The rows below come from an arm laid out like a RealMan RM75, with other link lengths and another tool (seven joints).
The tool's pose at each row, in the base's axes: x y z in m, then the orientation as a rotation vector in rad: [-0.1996, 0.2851, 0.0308, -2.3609, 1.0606, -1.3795]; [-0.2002, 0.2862, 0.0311, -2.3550, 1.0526, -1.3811]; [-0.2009, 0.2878, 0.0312, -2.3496, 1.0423, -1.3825]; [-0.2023, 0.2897, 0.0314, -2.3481, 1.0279, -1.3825]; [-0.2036, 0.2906, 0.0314, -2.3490, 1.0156, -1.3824]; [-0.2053, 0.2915, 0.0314, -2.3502, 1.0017, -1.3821]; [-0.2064, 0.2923, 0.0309, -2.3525, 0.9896, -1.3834]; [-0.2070, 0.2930, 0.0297, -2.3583, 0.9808, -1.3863]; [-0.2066, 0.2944, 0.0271, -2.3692, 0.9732, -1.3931]
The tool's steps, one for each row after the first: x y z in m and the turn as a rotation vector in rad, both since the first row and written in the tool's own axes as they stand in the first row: [-0.0007, -0.0007, -0.0008, 0.0085, -0.0001, 0.0000]; [-0.0019, -0.0015, -0.0017, 0.0180, -0.0009, -0.0012]; [-0.0035, -0.0023, -0.0033, 0.0275, -0.0035, -0.0059]; [-0.0045, -0.0023, -0.0046, 0.0340, -0.0059, -0.0113]; [-0.0056, -0.0022, -0.0061, 0.0413, -0.0088, -0.0175]; [-0.0068, -0.0020, -0.0069, 0.0466, -0.0103, -0.0240]; [-0.0083, -0.0016, -0.0068, 0.0474, -0.0101, -0.0318]; [-0.0109, -0.0015, -0.0053, 0.0435, -0.0072, -0.0432]
